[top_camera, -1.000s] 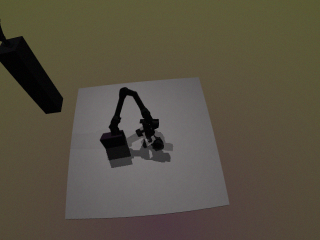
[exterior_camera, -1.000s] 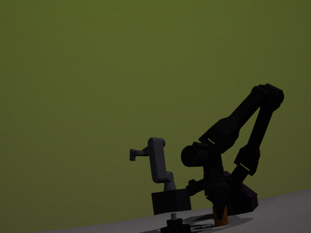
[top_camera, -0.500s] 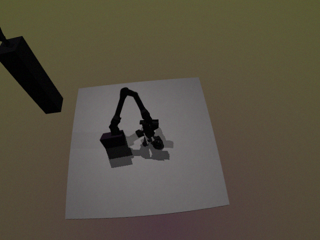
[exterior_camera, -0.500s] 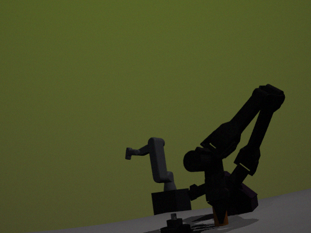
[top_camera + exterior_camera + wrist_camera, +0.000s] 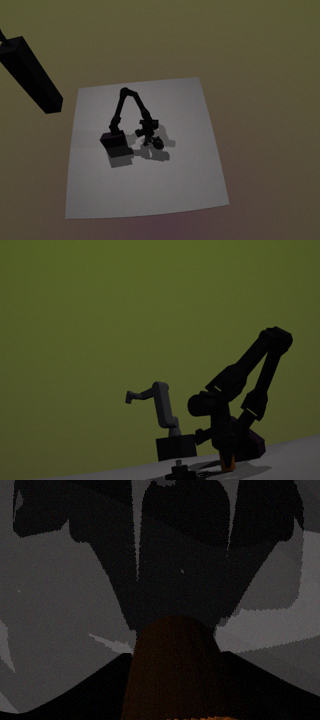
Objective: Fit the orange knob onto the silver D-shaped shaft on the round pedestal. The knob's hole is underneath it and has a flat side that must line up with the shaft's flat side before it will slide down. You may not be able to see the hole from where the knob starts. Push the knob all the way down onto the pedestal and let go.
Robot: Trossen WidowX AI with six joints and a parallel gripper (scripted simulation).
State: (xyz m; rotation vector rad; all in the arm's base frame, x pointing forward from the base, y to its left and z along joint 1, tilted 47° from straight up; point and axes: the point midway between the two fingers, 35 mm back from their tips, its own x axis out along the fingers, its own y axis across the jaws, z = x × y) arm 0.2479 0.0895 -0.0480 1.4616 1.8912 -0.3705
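Now: gripper tip 30 mm below the orange knob. From my gripper tip the other things lie so: round pedestal 90 mm ahead, 100 mm to the right, 20 mm above.
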